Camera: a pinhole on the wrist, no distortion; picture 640 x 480 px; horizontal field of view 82.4 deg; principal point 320.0 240.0 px. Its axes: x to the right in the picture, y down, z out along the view. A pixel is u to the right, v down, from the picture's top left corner.
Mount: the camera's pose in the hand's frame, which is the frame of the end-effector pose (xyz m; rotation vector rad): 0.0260 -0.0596 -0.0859 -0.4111 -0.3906 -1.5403
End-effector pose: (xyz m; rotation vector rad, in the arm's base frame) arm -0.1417 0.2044 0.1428 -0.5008 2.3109 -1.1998
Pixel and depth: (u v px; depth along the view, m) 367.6 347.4 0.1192
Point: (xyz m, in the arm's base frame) -0.1769 0.1468 0.1273
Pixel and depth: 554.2 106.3 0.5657
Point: 0.3448 -0.1413 -0.0247
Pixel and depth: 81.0 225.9 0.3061
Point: -0.1354 0.2848 -0.1235
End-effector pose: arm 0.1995 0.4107 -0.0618 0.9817 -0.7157 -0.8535
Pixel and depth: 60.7 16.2 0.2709
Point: 0.1537 0.5763 0.1636
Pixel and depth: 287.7 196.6 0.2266
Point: 0.1354 0.3877 0.0410
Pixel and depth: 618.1 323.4 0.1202
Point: 0.1466 0.3105 -0.1077
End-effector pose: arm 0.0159 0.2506 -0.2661 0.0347 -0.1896 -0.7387
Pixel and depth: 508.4 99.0 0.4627
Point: -0.1968 0.3353 0.1351
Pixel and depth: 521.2 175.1 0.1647
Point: -0.0423 0.2122 -0.1714
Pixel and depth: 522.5 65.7 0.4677
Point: -0.2418 0.3545 0.1412
